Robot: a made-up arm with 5 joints. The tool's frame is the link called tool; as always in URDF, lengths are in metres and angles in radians. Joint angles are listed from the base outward. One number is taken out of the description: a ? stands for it. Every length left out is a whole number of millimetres.
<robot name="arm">
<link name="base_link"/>
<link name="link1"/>
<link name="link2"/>
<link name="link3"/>
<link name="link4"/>
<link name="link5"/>
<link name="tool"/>
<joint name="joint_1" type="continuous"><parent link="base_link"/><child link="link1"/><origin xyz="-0.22 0 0.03" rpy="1.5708 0 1.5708"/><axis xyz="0 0 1"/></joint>
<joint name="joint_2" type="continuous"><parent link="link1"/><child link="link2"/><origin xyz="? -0.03 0" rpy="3.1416 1.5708 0"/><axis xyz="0 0 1"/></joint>
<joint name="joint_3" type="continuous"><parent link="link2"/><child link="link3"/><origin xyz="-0.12 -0.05 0" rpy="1.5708 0 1.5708"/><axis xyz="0 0 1"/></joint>
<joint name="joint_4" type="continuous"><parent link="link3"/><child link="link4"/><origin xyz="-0.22 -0.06 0" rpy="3.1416 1.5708 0"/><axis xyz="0 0 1"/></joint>
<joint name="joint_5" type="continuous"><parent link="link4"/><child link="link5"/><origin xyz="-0.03 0.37 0" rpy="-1.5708 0 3.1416"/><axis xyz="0 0 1"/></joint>
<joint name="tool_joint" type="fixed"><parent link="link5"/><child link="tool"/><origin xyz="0.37 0.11 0" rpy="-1.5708 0 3.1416"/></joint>
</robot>
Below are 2 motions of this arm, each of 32 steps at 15 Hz.
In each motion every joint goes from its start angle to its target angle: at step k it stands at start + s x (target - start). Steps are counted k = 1, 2, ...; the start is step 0. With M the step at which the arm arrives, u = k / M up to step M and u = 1 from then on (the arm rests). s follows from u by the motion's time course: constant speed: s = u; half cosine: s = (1 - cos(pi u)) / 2; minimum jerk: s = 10 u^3 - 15 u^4 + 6 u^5.
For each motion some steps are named. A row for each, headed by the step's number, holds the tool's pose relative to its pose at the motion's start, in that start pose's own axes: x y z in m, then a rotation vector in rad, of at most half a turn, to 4 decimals.
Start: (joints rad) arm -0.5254 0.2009 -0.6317 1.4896 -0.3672
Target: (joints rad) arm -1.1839 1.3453 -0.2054 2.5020 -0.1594
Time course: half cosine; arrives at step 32
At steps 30, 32:
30: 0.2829 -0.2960 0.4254 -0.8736 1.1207 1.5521
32: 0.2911 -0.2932 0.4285 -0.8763 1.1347 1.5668

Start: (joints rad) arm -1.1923 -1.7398 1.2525 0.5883 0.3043
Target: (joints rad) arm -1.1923 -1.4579 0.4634 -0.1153 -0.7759
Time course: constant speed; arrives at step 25
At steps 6, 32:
6: 0.0676 0.0589 0.1088 0.1106 0.1421 -0.2536
32: 0.2409 -0.1223 0.5442 0.9359 0.5784 -0.6913

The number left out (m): -0.03
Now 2 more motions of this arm.
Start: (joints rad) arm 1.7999 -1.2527 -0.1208 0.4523 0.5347
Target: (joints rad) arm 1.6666 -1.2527 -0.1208 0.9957 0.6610
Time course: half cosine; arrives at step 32
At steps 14, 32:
14: -0.0478 -0.0598 0.0080 0.0745 -0.0470 0.1517
32: -0.1016 -0.1558 0.0172 0.2008 -0.1081 0.3688

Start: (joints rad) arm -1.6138 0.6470 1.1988 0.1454 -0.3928
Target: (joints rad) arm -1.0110 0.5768 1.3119 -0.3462 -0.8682
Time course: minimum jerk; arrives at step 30
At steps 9, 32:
9: 0.0233 0.0149 0.0850 0.0980 0.1298 -0.0543
32: 0.2832 -0.0900 0.4704 0.6049 0.8491 -0.2224

